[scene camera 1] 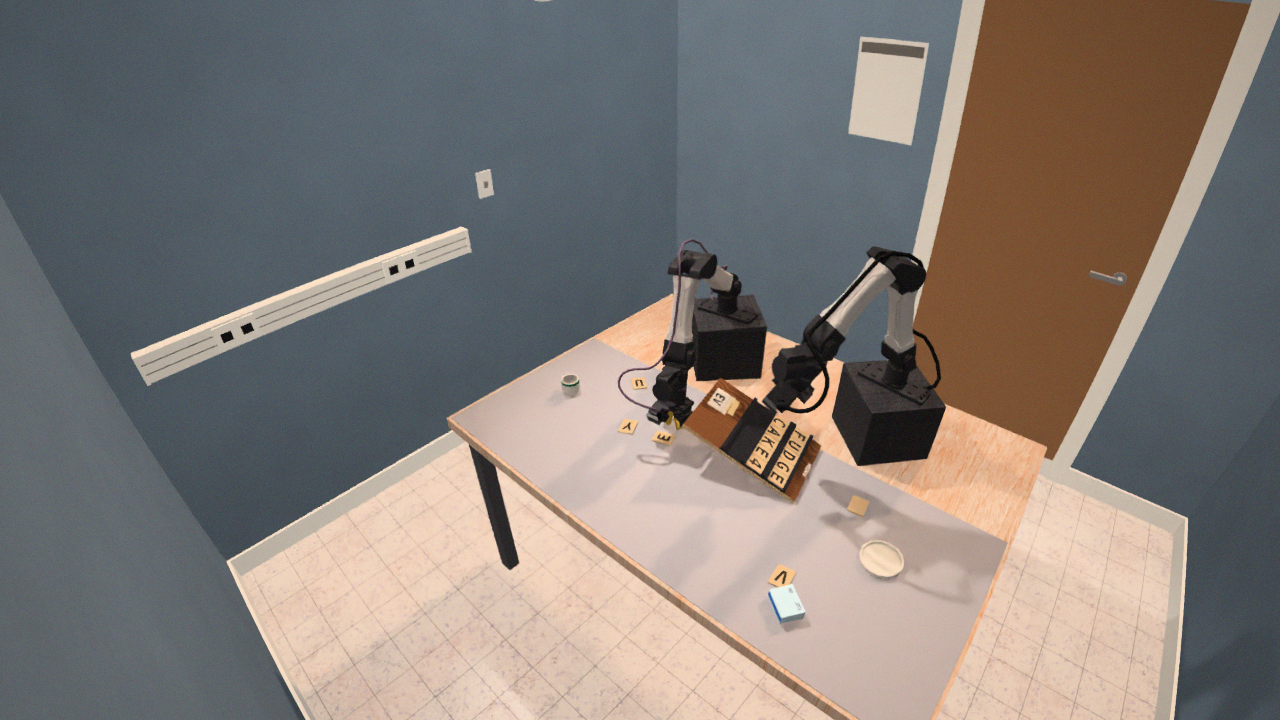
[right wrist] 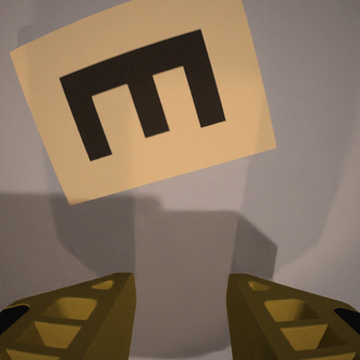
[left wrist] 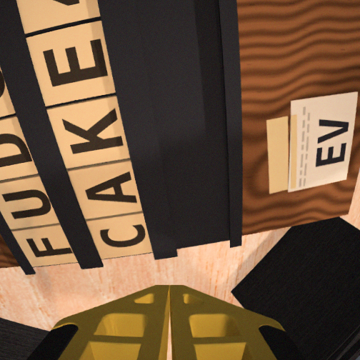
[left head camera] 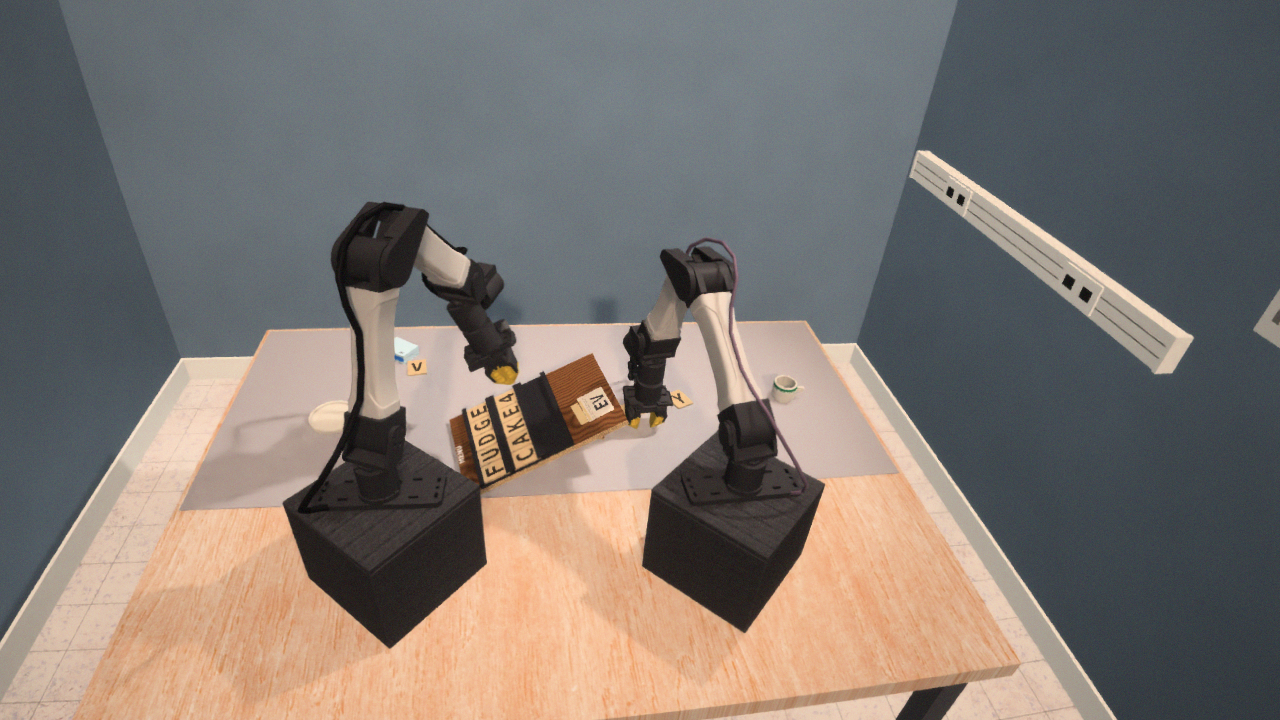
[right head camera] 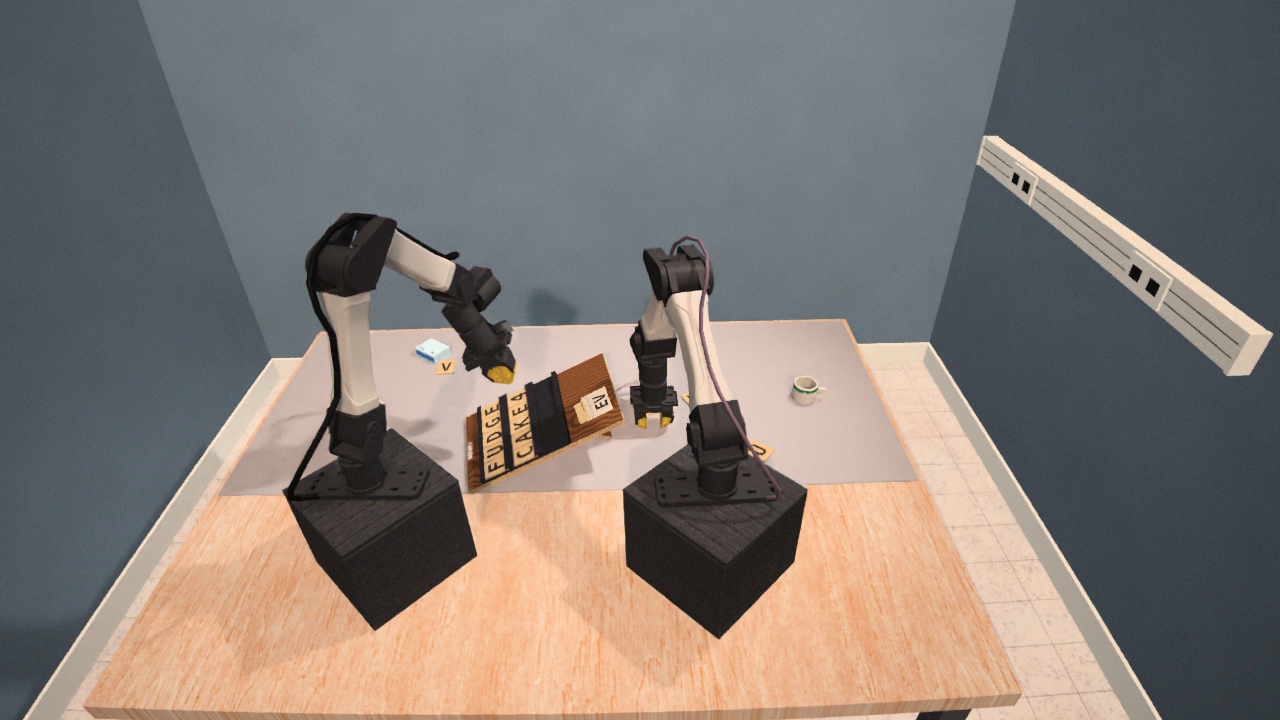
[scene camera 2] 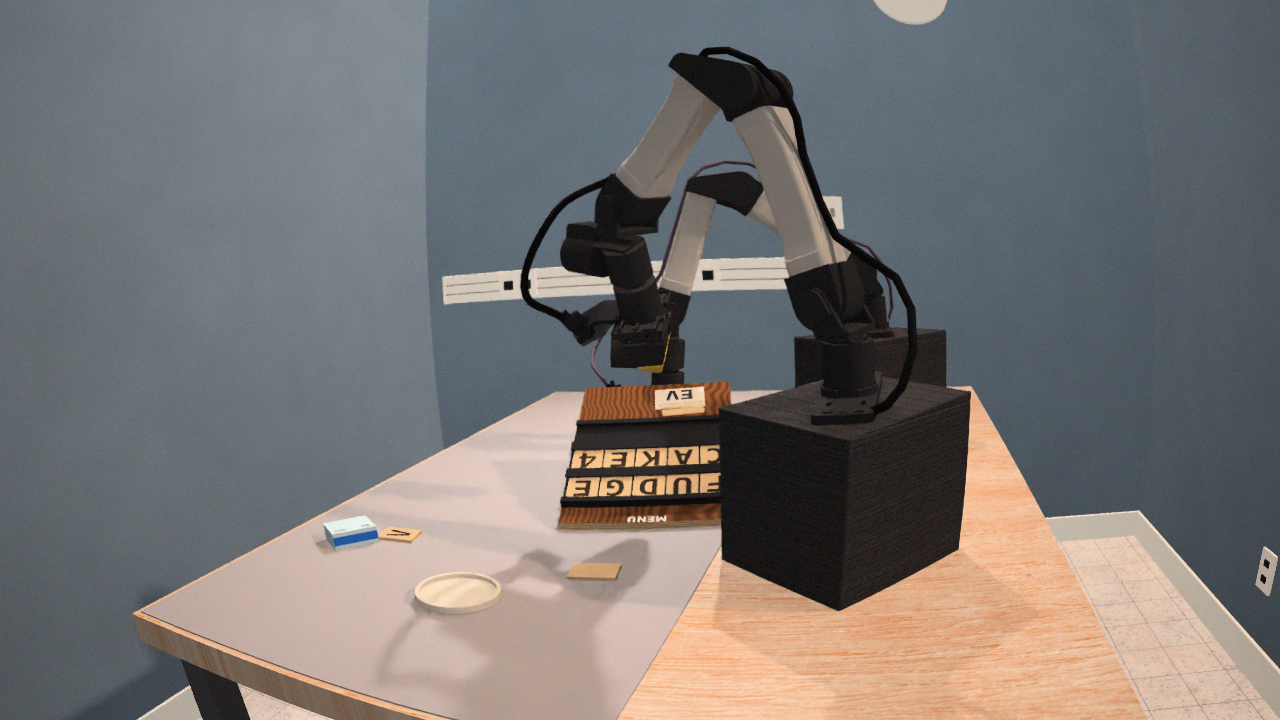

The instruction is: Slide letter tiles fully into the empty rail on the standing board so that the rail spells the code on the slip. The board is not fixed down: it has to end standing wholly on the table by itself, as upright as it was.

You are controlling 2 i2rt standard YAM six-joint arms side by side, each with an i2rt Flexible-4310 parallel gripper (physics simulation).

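Frame: origin at the left arm's base, x ahead, y left, z up, level; centimetres.
Where they show: left gripper, fingertip midpoint: (left head camera: 512, 382) (right head camera: 511, 381) (scene camera 2: 657, 371); right gripper, fingertip midpoint: (scene camera 1: 673, 426) (left head camera: 643, 426) (right head camera: 653, 426); left arm's base, link origin: (scene camera 1: 893, 383) (left head camera: 381, 493) (right head camera: 368, 485) (scene camera 2: 850, 399); right arm's base, link origin: (scene camera 1: 727, 312) (left head camera: 741, 486) (right head camera: 715, 489) (scene camera 2: 872, 333).
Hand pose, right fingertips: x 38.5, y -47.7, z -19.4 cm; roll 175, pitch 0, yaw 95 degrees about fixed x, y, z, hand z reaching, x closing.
Note:
Each offset is from my right fingertips to the centre of the thing. "pt": to the spot under its first point.
The wooden board @[dz +2.2, dx -5.9, dy +22.7 cm] (left head camera: 572, 380) (right head camera: 581, 376) (scene camera 2: 617, 402) stands with a sloping face; two rails read FUDGE and CAKE4. The third rail @[pt dz +8.7, dx -5.8, dy +22.3 cm] (left head camera: 544, 413) (left wrist: 180, 125) is empty. The slip @[dz +12.2, dx -6.9, dy +11.8 cm] (left head camera: 597, 402) (left wrist: 325, 145) reads EV. The E tile @[dz +0.2, dx +5.9, dy +1.6 cm] (scene camera 1: 663, 437) (right wrist: 145, 95) lies flat on the mat, ahead of my open, empty right gripper (left head camera: 645, 420) (scene camera 1: 673, 419) (right wrist: 181, 280), not between its fingers. My left gripper (left head camera: 503, 375) (left wrist: 169, 296) is shut and empty, above the board's edge. The V tile @[dz +0.2, dx +21.9, dy +54.1 cm] (left head camera: 417, 367) (scene camera 1: 781, 575) lies flat.
A Y tile @[dz +0.2, dx +9.6, dy -9.6 cm] (scene camera 1: 628, 427), a U tile @[dz +0.2, dx -8.0, dy -22.9 cm] (scene camera 1: 638, 383) and a plain-faced tile @[dz +0.2, dx -9.5, dy +56.5 cm] (scene camera 1: 858, 505) (scene camera 2: 594, 571) lie on the mat. A blue box @[dz +1.2, dx +27.7, dy +59.2 cm] (scene camera 1: 786, 603) touches or nearly touches the V tile. A dish @[dz +0.6, dx +2.3, dy +69.2 cm] (scene camera 2: 458, 592) and a mug @[dz +2.5, dx +10.1, dy -36.7 cm] (left head camera: 785, 387) stand at opposite sides.

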